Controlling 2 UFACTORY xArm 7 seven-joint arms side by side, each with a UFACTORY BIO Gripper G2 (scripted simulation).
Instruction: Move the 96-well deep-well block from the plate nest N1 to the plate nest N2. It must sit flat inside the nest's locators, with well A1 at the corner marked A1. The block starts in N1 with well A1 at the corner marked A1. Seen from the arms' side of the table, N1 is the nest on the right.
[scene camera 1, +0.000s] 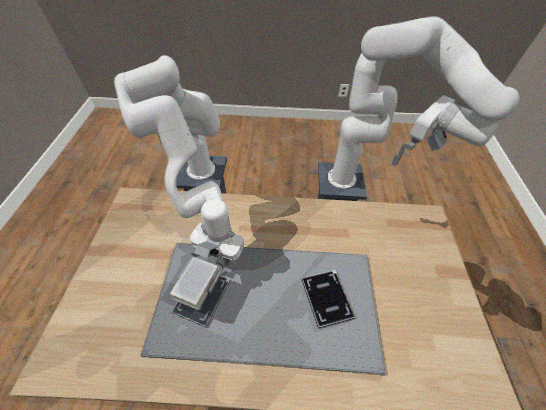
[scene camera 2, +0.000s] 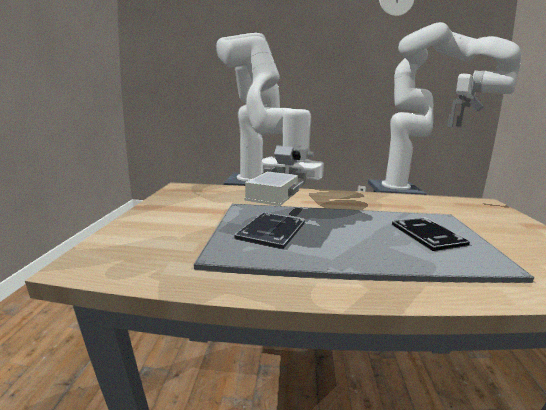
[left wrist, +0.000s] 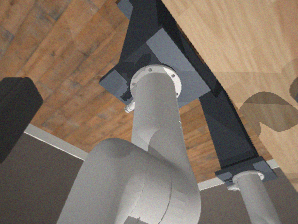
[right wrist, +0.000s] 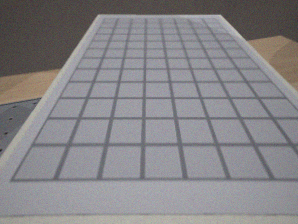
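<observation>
There is a deep-well block (scene camera 1: 190, 289), and I find the block (scene camera 2: 271, 188) and the block (right wrist: 150, 111) in other views too, though in the left wrist view the block is out of frame. A nest N1 (scene camera 2: 279, 229) is here as well, and I can see the nest N1 (scene camera 1: 211, 300) from another view. As for my grippers, I see my left gripper (scene camera 1: 405, 152) and my right gripper (scene camera 1: 194, 286), and I see the right gripper (scene camera 2: 271, 189) too.
</observation>
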